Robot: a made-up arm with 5 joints. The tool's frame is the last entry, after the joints. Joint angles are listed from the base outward.
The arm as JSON. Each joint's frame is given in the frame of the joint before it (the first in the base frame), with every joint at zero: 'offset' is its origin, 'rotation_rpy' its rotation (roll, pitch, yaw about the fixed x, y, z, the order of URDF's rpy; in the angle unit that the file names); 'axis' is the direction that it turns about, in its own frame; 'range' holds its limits. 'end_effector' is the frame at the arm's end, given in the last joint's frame.
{
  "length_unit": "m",
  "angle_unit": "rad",
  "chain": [
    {
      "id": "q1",
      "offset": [
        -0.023,
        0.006,
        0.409
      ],
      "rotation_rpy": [
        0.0,
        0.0,
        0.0
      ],
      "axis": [
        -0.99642,
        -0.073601,
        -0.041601
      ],
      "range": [
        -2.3,
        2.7
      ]
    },
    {
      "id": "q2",
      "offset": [
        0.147,
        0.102,
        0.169
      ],
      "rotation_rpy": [
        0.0,
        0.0,
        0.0
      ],
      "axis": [
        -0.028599,
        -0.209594,
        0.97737
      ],
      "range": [
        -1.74,
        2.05
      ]
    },
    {
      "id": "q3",
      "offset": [
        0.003,
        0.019,
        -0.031
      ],
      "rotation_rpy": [
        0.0,
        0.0,
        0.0
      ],
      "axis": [
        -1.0,
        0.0,
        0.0
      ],
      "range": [
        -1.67,
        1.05
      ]
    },
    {
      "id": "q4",
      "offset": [
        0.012,
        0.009,
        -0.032
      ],
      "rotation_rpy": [
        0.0,
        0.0,
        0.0
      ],
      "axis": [
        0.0,
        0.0,
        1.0
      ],
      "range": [
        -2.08,
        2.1
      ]
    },
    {
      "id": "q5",
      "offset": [
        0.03,
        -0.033,
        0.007
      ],
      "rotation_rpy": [
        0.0,
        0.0,
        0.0
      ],
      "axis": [
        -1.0,
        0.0,
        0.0
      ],
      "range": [
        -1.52,
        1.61
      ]
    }
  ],
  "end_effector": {
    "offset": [
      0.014,
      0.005,
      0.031
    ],
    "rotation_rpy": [
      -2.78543,
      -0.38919,
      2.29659
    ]
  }
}
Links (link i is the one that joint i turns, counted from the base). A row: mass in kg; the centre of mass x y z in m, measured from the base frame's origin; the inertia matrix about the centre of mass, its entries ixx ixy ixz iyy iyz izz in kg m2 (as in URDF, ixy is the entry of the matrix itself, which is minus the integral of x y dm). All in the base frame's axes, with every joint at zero. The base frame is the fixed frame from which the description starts. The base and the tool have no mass.
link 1: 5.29; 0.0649 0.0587 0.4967; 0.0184 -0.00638 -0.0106 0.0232 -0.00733 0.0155
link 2: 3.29; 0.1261 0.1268 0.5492; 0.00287 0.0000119 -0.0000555 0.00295 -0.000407 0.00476
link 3: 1.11; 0.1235 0.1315 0.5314; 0.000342 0 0 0.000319 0 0.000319
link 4: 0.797; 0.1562 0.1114 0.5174; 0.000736 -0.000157 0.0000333 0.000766 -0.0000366 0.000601
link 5: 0.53; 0.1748 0.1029 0.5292; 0.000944 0 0 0.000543 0 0.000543
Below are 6 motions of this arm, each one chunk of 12 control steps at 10 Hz.
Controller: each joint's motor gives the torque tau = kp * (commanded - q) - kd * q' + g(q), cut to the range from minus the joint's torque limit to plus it. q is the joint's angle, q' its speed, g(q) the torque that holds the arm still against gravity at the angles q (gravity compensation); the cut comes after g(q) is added. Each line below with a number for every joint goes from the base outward.
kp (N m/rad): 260 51 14 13 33
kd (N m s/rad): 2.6 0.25 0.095 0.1 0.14
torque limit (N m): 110 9.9 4.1 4.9 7.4
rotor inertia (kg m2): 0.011 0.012 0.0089 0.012 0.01
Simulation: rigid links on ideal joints. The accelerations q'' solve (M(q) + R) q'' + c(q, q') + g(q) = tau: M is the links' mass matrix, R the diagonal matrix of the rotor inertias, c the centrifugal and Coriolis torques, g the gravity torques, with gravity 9.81 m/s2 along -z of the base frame. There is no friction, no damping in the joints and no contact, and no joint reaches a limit. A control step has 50 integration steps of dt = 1/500 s. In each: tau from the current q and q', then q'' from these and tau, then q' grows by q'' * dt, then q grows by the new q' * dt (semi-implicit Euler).
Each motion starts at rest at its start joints. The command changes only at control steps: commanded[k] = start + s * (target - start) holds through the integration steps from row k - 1 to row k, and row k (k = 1, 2, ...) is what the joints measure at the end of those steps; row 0 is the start. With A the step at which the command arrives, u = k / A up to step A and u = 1 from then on. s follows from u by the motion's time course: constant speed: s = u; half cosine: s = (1 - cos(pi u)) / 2; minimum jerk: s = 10 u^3 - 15 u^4 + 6 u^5; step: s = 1 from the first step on.
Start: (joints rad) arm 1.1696 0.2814 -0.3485 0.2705 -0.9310
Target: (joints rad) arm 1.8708 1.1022 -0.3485 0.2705 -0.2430
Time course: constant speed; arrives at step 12
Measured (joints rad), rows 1 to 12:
1: 1.2629 0.3497 -0.3551 0.2887 -0.8904
2: 1.3014 0.4334 -0.3427 0.2750 -0.8310
3: 1.3705 0.5079 -0.3512 0.2749 -0.7680
4: 1.4232 0.5718 -0.3449 0.2793 -0.7071
5: 1.4844 0.6371 -0.3511 0.2739 -0.6490
6: 1.5414 0.7061 -0.3472 0.2813 -0.5914
7: 1.6004 0.7746 -0.3496 0.2738 -0.5345
8: 1.6585 0.8432 -0.3480 0.2803 -0.4772
9: 1.7170 0.9107 -0.3489 0.2753 -0.4201
10: 1.7753 0.9789 -0.3485 0.2792 -0.3628
11: 1.8337 1.0469 -0.3487 0.2766 -0.3055
12: 1.8920 1.1151 -0.3486 0.2784 -0.2481

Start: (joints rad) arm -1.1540 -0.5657 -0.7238 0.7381 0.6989
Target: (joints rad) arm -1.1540 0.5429 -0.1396 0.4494 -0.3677
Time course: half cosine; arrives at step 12
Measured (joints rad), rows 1 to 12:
1: -1.1529 -0.5466 -0.7114 0.7336 0.6872
2: -1.1521 -0.4858 -0.6792 0.7185 0.6462
3: -1.1522 -0.3873 -0.6300 0.6933 0.5705
4: -1.1524 -0.2648 -0.5666 0.6619 0.4644
5: -1.1528 -0.1275 -0.4948 0.6265 0.3368
6: -1.1532 0.0174 -0.4184 0.5890 0.1973
7: -1.1536 0.1612 -0.3427 0.5514 0.0560
8: -1.1540 0.2937 -0.2728 0.5165 -0.0778
9: -1.1542 0.4061 -0.2136 0.4866 -0.1954
10: -1.1542 0.4905 -0.1693 0.4639 -0.2888
11: -1.1541 0.5413 -0.1429 0.4500 -0.3517
12: -1.1540 0.5546 -0.1362 0.4459 -0.3797

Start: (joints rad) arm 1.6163 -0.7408 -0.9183 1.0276 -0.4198
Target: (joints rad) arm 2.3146 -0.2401 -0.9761 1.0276 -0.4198
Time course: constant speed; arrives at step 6
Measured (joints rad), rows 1 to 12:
1: 1.8009 -0.6057 -0.9211 1.0460 -0.4199
2: 1.8782 -0.5427 -0.9537 1.0129 -0.4212
3: 2.0161 -0.4513 -0.9291 1.0476 -0.4199
4: 2.1216 -0.3758 -0.9746 1.0179 -0.4213
5: 2.2439 -0.2878 -0.9533 1.0421 -0.4209
6: 2.3570 -0.2073 -0.9858 1.0235 -0.4221
7: 2.2894 -0.2468 -0.9820 1.0202 -0.4196
8: 2.3283 -0.2386 -0.9603 1.0395 -0.4180
9: 2.3078 -0.2441 -0.9954 1.0161 -0.4199
10: 2.3179 -0.2367 -0.9588 1.0386 -0.4193
11: 2.3129 -0.2412 -0.9893 1.0178 -0.4203
12: 2.3155 -0.2398 -0.9670 1.0355 -0.4195

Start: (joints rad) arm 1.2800 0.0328 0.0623 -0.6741 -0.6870
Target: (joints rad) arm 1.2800 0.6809 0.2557 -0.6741 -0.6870
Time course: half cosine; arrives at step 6
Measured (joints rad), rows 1 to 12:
1: 1.2803 0.0698 0.0834 -0.6647 -0.6866
2: 1.2806 0.1862 0.1281 -0.6547 -0.6865
3: 1.2802 0.3629 0.1795 -0.6552 -0.6876
4: 1.2799 0.5434 0.2265 -0.6613 -0.6890
5: 1.2799 0.6714 0.2544 -0.6714 -0.6895
6: 1.2801 0.7126 0.2575 -0.6807 -0.6887
7: 1.2801 0.6954 0.2553 -0.6785 -0.6870
8: 1.2800 0.6778 0.2561 -0.6730 -0.6861
9: 1.2800 0.6757 0.2552 -0.6732 -0.6864
10: 1.2800 0.6798 0.2559 -0.6736 -0.6869
11: 1.2800 0.6819 0.2556 -0.6745 -0.6871
12: 1.2800 0.6816 0.2558 -0.6742 -0.6871

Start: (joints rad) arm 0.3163 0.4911 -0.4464 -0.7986 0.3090
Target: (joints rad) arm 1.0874 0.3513 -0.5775 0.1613 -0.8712
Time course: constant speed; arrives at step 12
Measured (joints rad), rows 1 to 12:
1: 0.4165 0.4812 -0.4808 -0.6654 0.2486
2: 0.4606 0.4631 -0.4716 -0.6202 0.1477
3: 0.5357 0.4507 -0.5021 -0.5186 0.0388
4: 0.5946 0.4390 -0.4954 -0.4492 -0.0664
5: 0.6616 0.4295 -0.5197 -0.3660 -0.1676
6: 0.7247 0.4180 -0.5206 -0.2852 -0.2655
7: 0.7895 0.4066 -0.5388 -0.2086 -0.3636
8: 0.8536 0.3951 -0.5450 -0.1244 -0.4613
9: 0.9180 0.3836 -0.5589 -0.0489 -0.5598
10: 0.9823 0.3726 -0.5679 0.0350 -0.6582
11: 1.0466 0.3612 -0.5795 0.1116 -0.7568
12: 1.1110 0.3501 -0.5896 0.1939 -0.8554

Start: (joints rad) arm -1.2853 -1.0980 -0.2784 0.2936 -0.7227
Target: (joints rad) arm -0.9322 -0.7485 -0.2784 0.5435 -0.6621
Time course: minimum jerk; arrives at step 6
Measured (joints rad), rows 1 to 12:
1: -1.2655 -1.0827 -0.2801 0.3104 -0.7206
2: -1.1792 -1.0095 -0.2846 0.3810 -0.7097
3: -1.0662 -0.8947 -0.2832 0.4613 -0.6911
4: -0.9704 -0.7877 -0.2811 0.5237 -0.6724
5: -0.9297 -0.7364 -0.2766 0.5440 -0.6615
6: -0.9345 -0.7407 -0.2768 0.5380 -0.6600
7: -0.9314 -0.7490 -0.2790 0.5452 -0.6609
8: -0.9324 -0.7513 -0.2786 0.5436 -0.6618
9: -0.9320 -0.7489 -0.2787 0.5438 -0.6621
10: -0.9323 -0.7479 -0.2782 0.5435 -0.6622
11: -0.9322 -0.7483 -0.2784 0.5430 -0.6622
12: -0.9322 -0.7486 -0.2784 0.5440 -0.6621

